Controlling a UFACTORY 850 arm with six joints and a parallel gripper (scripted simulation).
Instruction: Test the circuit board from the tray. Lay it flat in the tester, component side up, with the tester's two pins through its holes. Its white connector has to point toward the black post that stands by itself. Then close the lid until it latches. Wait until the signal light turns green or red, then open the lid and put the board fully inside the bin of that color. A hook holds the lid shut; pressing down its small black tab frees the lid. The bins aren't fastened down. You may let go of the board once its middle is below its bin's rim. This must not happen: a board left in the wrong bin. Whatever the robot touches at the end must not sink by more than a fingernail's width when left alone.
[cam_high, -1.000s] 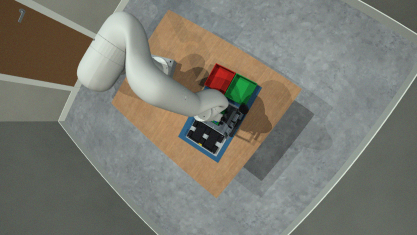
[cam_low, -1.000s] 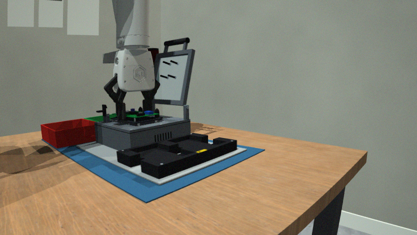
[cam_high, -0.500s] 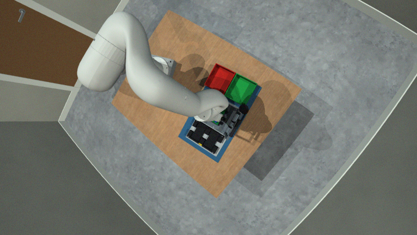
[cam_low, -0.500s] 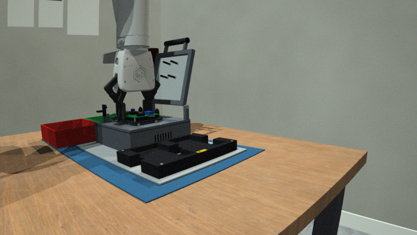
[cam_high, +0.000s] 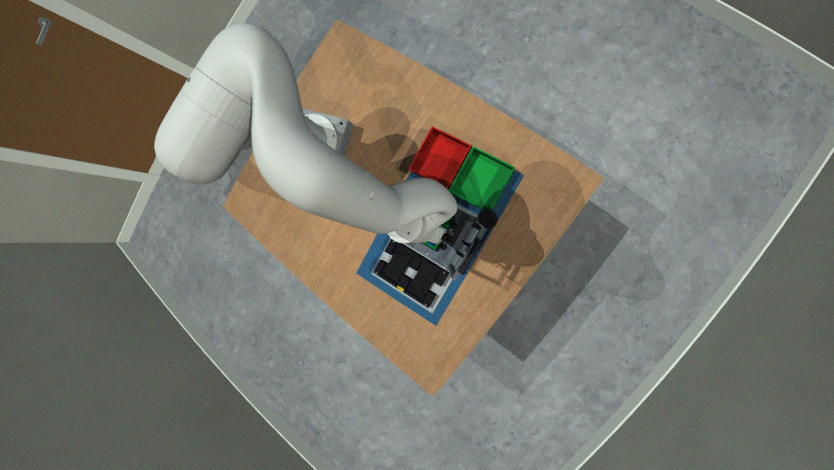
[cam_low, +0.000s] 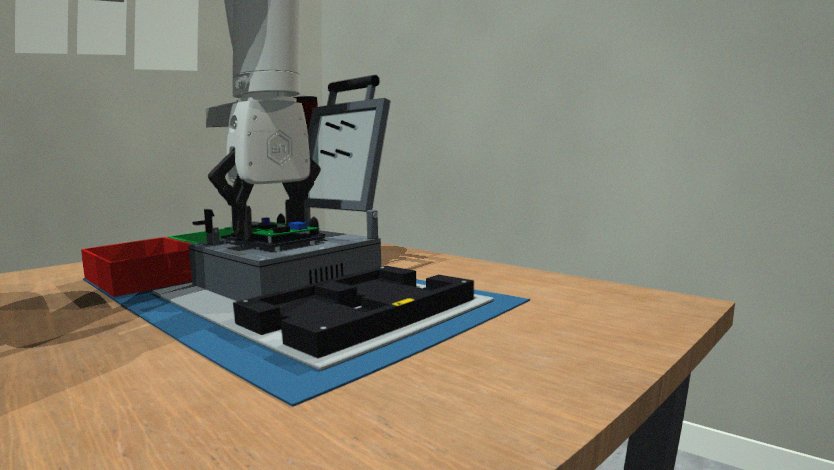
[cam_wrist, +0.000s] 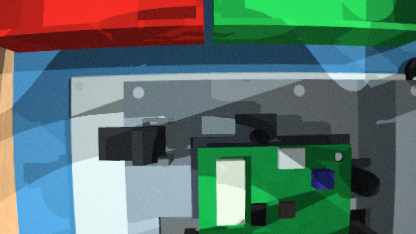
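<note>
Right now the green circuit board is right at my hand. From my hand the other things lie so: black hook 70 mm behind, 50 mm to the left; then see-through lid 120 mm ahead, 100 mm above, 10 mm to the left; then green bin 200 mm to the left, 70 mm below, 20 mm ahead.
</note>
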